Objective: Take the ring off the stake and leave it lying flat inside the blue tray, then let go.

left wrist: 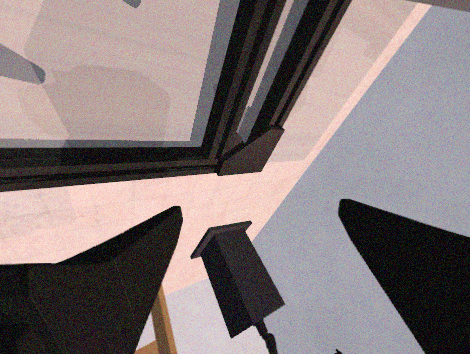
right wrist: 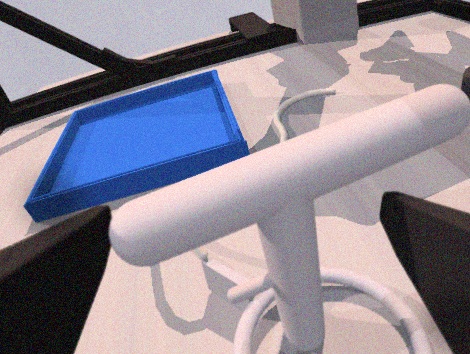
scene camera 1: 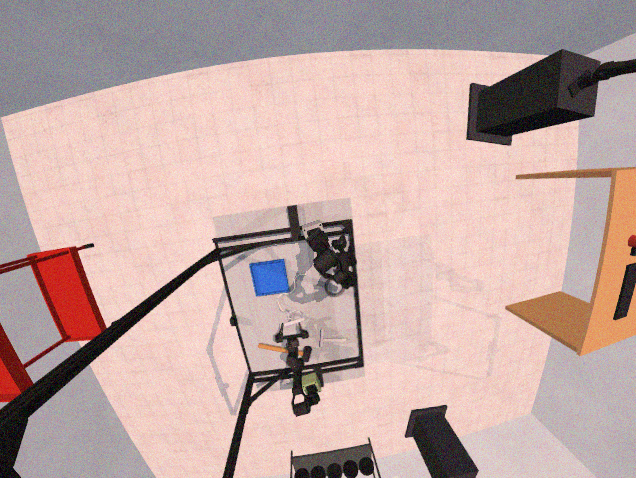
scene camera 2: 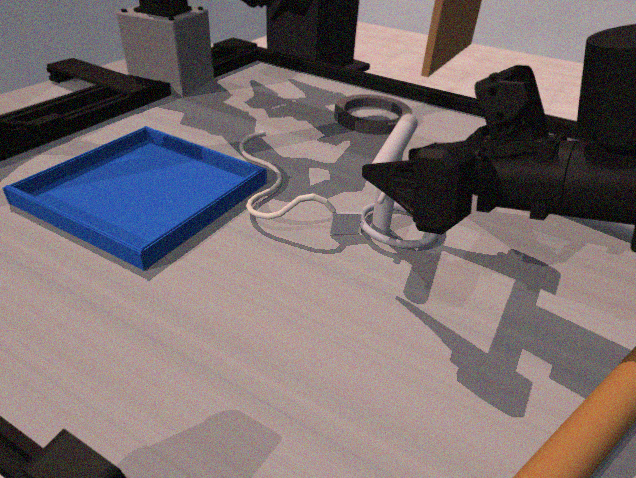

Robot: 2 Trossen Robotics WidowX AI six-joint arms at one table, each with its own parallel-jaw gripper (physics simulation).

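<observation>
The white T-shaped stake stands upright on the table. The pale ring lies around the foot of its post. The blue tray stands apart from them, left in scene camera 2, with its inside bare. My right gripper is open, fingers spread on either side of the stake, above the ring. In scene camera 2 it hides part of the ring. My left gripper is open and empty, facing a table frame corner, away from the ring.
A small pale block with a curled cord lies between stake and tray. A short peg juts from the stake's post. A dark thick ring lies behind. An orange rod lies near my right arm.
</observation>
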